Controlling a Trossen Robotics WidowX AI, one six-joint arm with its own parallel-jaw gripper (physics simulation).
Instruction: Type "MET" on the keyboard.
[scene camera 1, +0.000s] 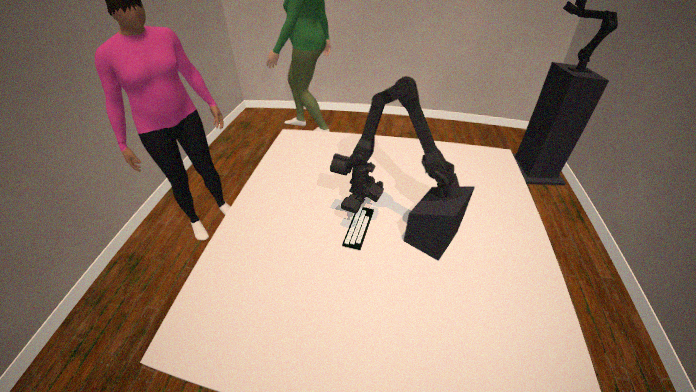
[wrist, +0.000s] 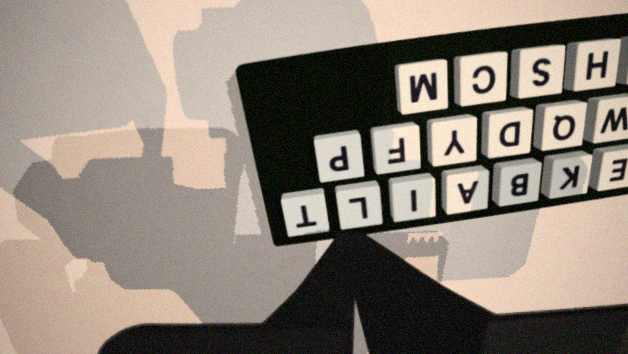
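Pixels of known places: gripper, fingertip midpoint: (wrist: 350, 246); arm's base at its link origin: (scene camera 1: 451, 193).
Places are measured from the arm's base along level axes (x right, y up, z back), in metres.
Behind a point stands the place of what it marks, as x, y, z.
A black keyboard (scene camera 1: 369, 212) {0.085, -0.185, -0.262} (wrist: 310, 95) {0.085, -0.185, -0.262} with pale keys lies on the white mat, its letters upside down in the wrist view. The M key (wrist: 422, 87) {0.052, -0.180, -0.272} is at the left end of the upper row. The T key (wrist: 305, 213) {0.102, -0.180, -0.298} is at the left end of the lower row. The E key (wrist: 616, 171) {-0.006, -0.180, -0.327} is cut by the right edge of the wrist view. My gripper (wrist: 350, 246) {0.091, -0.169, -0.309} is shut and empty. Its tips appear at the keyboard's edge just below the L key (wrist: 359, 205) {0.084, -0.180, -0.302}, right of T. In the scene view the gripper is at the keyboard's far end, its tips hidden.
The white mat (scene camera 1: 350, 320) {-0.343, -0.197, -0.316} lies on a wooden floor. My arm's dark base block (scene camera 1: 435, 225) {-0.099, -0.043, -0.063} stands right of the keyboard. A person in pink (scene camera 1: 157, 80) stands at the left, one in green (scene camera 1: 307, 30) at the back. A dark pedestal (scene camera 1: 562, 120) with another arm stands at the back right.
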